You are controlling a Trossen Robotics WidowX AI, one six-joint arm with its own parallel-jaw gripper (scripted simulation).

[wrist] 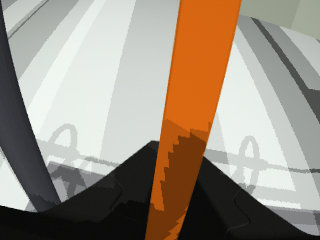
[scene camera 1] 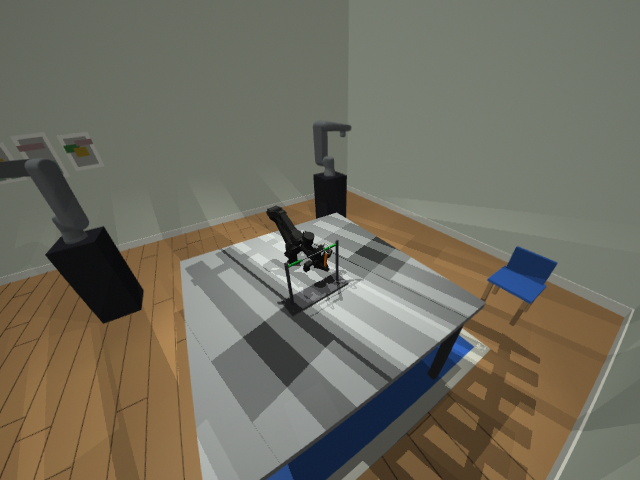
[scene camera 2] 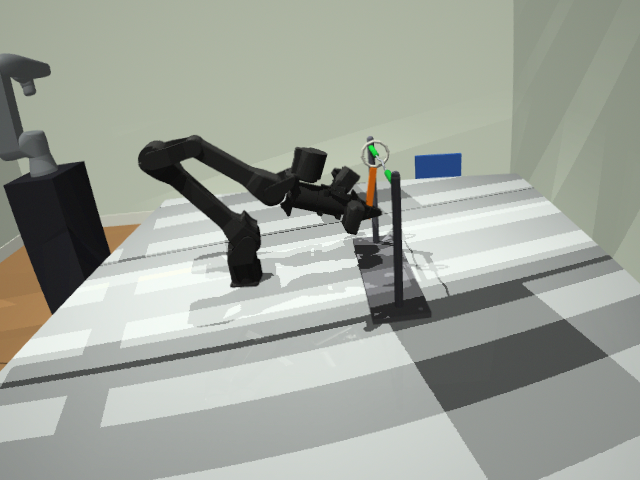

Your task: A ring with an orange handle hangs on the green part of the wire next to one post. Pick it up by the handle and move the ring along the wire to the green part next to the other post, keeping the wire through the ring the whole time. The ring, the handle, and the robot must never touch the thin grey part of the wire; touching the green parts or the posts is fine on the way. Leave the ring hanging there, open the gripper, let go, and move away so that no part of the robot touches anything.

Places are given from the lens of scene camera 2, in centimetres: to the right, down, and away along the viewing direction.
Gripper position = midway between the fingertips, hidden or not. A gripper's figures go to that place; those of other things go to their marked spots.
my gripper (scene camera 2: 380, 212): 14, -6, 101
wire stand (scene camera 2: 393, 293): 15, 11, 89
